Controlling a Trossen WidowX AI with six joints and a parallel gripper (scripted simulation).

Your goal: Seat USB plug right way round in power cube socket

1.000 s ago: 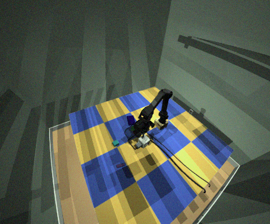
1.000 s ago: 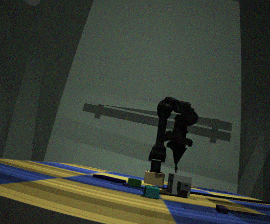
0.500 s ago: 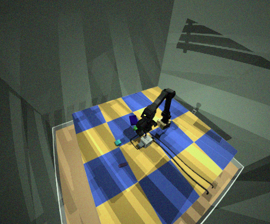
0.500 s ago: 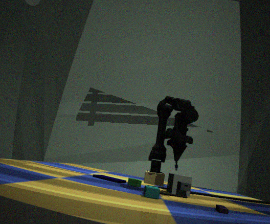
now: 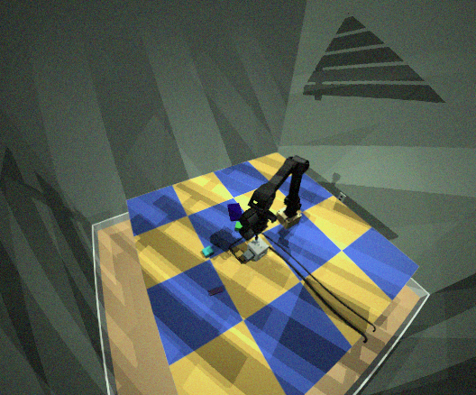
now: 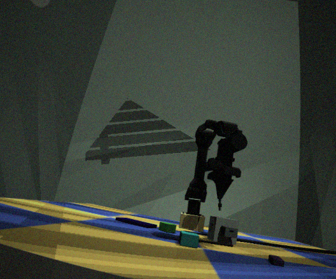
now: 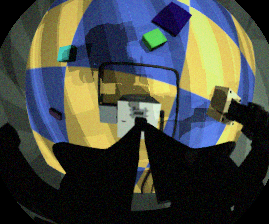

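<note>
The small dark USB plug is 2 cm below my gripper tip. Also, from my gripper tip: teal block 22 cm ahead, 10 cm to the right, 12 cm below; dark purple slab 4 cm behind, 27 cm to the right, 13 cm below; green block 16 cm to the right, 12 cm below.
</note>
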